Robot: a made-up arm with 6 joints. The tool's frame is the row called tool.
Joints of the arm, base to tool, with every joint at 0 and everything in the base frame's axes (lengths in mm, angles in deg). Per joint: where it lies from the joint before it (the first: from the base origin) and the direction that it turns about. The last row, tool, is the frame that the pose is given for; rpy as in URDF.
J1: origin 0 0 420.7 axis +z
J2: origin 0 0 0 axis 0 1 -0.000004
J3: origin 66.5 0 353.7 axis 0 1 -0.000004
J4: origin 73.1 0 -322.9 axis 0 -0.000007 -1
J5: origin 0 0 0 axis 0 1 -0.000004
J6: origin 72.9 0 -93.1 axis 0 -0.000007 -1
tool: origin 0 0 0 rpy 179.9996 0 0
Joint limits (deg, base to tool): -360..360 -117.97..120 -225..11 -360..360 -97..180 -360..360
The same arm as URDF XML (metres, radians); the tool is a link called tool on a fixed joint. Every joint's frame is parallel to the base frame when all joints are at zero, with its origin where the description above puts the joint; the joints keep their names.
<robot name="arm">
<joint name="J1" type="revolute"><parent link="base"/><child link="link1"/><origin xyz="0 0 0.4207"/><axis xyz="0 0 1"/><limit lower="-6.2832" upper="6.2832"/></joint>
<joint name="J2" type="revolute"><parent link="link1"/><child link="link2"/><origin xyz="0 0 0"/><axis xyz="0 1 0"/><limit lower="-2.059" upper="2.0944"/></joint>
<joint name="J3" type="revolute"><parent link="link2"/><child link="link3"/><origin xyz="0.0665 0 0.3537"/><axis xyz="0 1 0"/><limit lower="-3.927" upper="0.192"/></joint>
<joint name="J4" type="revolute"><parent link="link3"/><child link="link4"/><origin xyz="0.0731 0 -0.3229"/><axis xyz="0 0 -1"/><limit lower="-6.2832" upper="6.2832"/></joint>
<joint name="J5" type="revolute"><parent link="link4"/><child link="link5"/><origin xyz="0 0 0"/><axis xyz="0 1 0"/><limit lower="-1.693" upper="3.1416"/></joint>
<joint name="J6" type="revolute"><parent link="link5"/><child link="link6"/><origin xyz="0.0729 0 -0.0931"/><axis xyz="0 0 -1"/><limit lower="-6.2832" upper="6.2832"/></joint>
<joint name="tool_joint" type="fixed"><parent link="link6"/><child link="tool"/><origin xyz="0 0 0" rpy="3.1416 0 0"/></joint>
<link name="base"/>
<link name="link1"/>
<link name="link2"/>
<link name="link3"/>
<link name="link4"/>
<link name="link5"/>
<link name="link6"/>
<link name="tool"/>
</robot>

